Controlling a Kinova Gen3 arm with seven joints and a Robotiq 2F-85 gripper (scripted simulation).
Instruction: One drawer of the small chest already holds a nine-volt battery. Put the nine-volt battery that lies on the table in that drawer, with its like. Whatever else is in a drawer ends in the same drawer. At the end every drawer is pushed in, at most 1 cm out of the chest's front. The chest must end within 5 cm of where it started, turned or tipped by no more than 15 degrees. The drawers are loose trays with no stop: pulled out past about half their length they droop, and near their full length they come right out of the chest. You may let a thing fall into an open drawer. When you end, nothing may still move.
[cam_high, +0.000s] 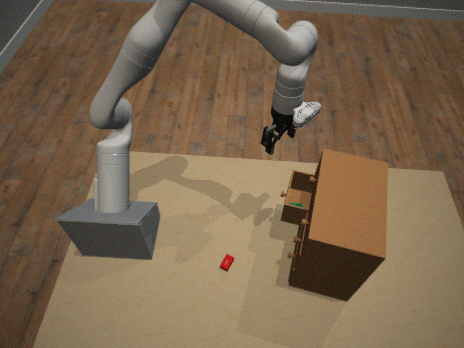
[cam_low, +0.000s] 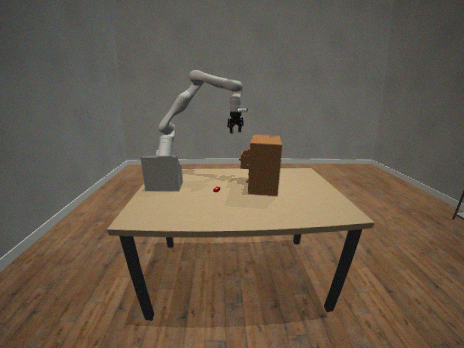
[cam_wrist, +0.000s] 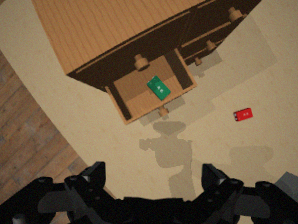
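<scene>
Right now the red nine-volt battery is 33 cm below my hand, 22 cm to the right of it and 11 cm behind it. Round my hand: green nine-volt battery 21 cm below, 9 cm ahead, 7 cm to the right.
</scene>
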